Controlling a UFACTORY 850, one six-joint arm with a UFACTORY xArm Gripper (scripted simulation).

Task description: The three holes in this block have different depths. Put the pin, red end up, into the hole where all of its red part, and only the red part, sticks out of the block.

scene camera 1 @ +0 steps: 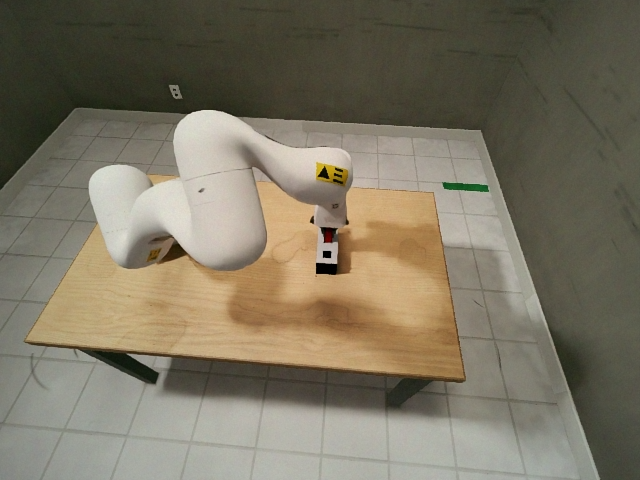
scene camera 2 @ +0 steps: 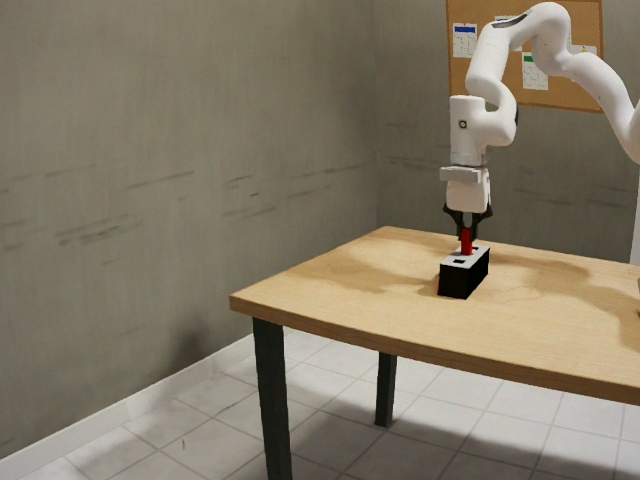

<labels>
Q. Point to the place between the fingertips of my gripper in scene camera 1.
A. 328,234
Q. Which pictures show the black block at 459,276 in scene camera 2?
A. Scene camera 1 and scene camera 2: all of them.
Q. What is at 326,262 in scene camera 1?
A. A black block.
</labels>
